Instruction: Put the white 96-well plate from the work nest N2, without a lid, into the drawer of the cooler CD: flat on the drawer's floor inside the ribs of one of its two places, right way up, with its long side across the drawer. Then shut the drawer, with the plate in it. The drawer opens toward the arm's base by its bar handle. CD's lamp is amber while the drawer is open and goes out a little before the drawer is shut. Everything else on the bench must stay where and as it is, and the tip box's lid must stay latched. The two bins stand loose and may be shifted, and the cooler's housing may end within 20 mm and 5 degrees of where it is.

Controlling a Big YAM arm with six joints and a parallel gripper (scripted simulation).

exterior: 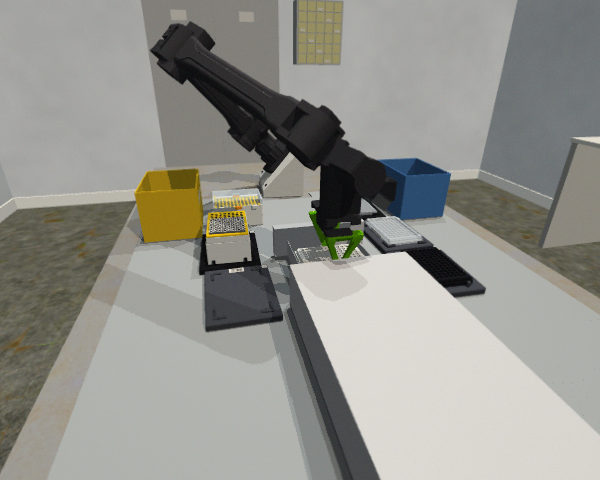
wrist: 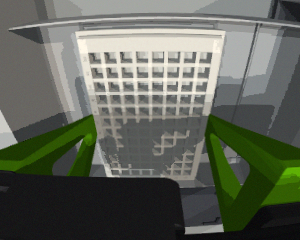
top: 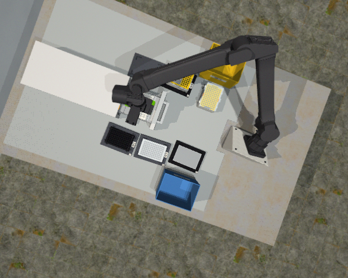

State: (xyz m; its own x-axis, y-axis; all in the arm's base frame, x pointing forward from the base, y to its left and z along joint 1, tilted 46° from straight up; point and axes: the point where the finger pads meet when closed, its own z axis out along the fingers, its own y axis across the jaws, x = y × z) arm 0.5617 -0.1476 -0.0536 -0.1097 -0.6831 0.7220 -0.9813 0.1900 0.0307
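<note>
Right now my hand is 1 cm above the white 96-well plate. The rest, counted from my hand: cooler CD (17 cm ahead, 2 cm to the right, 1 cm below); then black plate (19 cm to the left, 7 cm ahead, 3 cm below); then cooler's drawer (4 cm ahead, 2 cm below, 1 cm to the right).
</note>
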